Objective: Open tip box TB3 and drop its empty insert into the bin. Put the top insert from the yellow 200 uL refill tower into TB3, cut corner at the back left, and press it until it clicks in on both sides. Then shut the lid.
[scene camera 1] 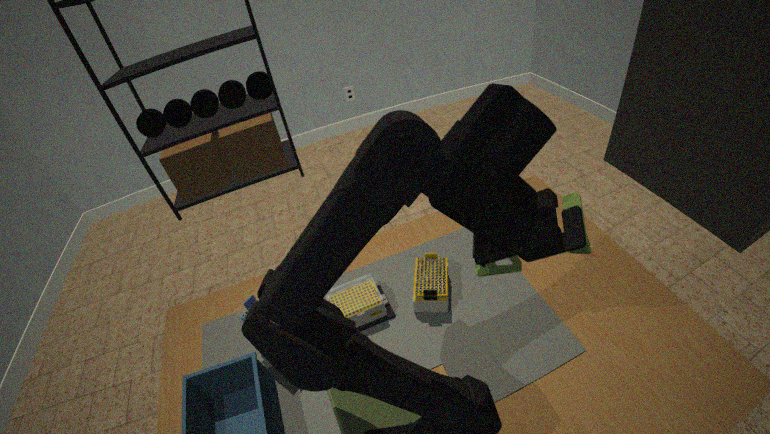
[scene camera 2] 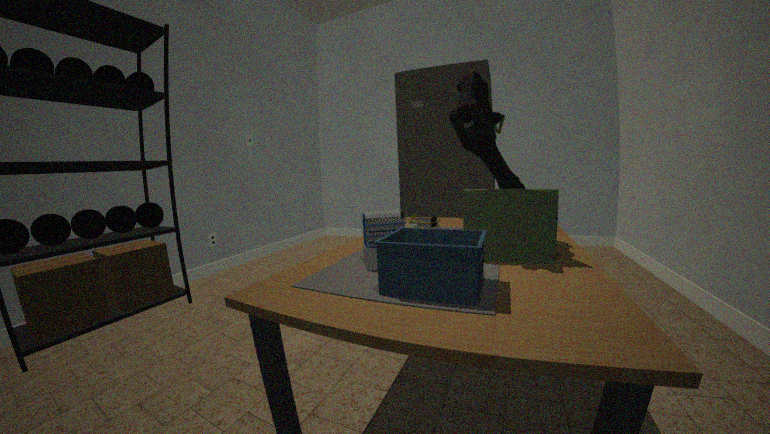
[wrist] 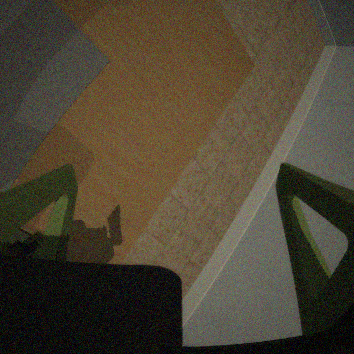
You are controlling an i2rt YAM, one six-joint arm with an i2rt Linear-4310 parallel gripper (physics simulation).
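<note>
A tower with a yellow grid top (scene camera 1: 431, 276) stands upright on the grey mat in scene camera 1. Left of it is a low box with yellow contents (scene camera 1: 356, 299) and a dark base, partly behind the arm; its label is not legible, so I cannot tell whether it is TB3. The blue bin (scene camera 1: 232, 378) (scene camera 2: 430, 269) stands on the mat. My gripper (scene camera 1: 544, 258) (wrist: 176, 174) is open, its green fingers wide apart with nothing between them. It hangs in the air right of the yellow tower. The arm hides part of the mat.
A blue rack (scene camera 1: 250, 302) (scene camera 2: 383, 223) shows partly behind the arm or bin. A green box (scene camera 1: 372, 408) (scene camera 2: 509, 229) stands beside the bin. The grey mat (scene camera 1: 544, 353) (scene camera 2: 334, 280) lies on the wooden table (scene camera 1: 647, 318) (scene camera 2: 582, 323). A black shelf unit (scene camera 2: 171, 188) stands by the wall.
</note>
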